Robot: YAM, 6 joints.
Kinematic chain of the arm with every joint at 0, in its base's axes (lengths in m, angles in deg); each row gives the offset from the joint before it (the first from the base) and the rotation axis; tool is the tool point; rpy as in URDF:
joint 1: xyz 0 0 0.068 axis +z
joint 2: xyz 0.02 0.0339 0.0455 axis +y
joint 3: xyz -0.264 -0.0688 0 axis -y
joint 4: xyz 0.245 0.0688 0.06 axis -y
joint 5: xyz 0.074 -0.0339 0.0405 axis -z
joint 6: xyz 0.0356 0 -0.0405 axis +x
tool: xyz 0 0 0 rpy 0 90 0
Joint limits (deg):
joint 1: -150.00..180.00
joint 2: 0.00..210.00
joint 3: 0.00..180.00
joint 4: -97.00..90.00
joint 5: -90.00..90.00
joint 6: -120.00..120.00
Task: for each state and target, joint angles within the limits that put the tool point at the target. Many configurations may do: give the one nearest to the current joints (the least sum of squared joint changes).
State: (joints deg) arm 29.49 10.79 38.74 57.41 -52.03 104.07
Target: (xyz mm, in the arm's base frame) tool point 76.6 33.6 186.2
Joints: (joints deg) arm -1.47 0.00 0.00 9.65 -87.13 104.07
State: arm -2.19 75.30 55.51 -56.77 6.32 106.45
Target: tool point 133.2 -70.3 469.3
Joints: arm -25.02 54.26 84.57 -48.48 11.95 106.45
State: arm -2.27 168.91 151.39 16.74 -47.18 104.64
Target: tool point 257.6 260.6 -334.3
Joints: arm 41.02 206.22 122.09 8.38 -50.63 104.64
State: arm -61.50 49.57 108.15 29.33 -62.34 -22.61
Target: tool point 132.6 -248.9 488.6
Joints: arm -68.39 76.73 80.94 22.28 -62.56 -22.61
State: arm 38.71 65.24 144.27 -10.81 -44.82 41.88
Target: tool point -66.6 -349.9 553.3
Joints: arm 83.44 31.46 143.75 -21.37 -47.41 41.88
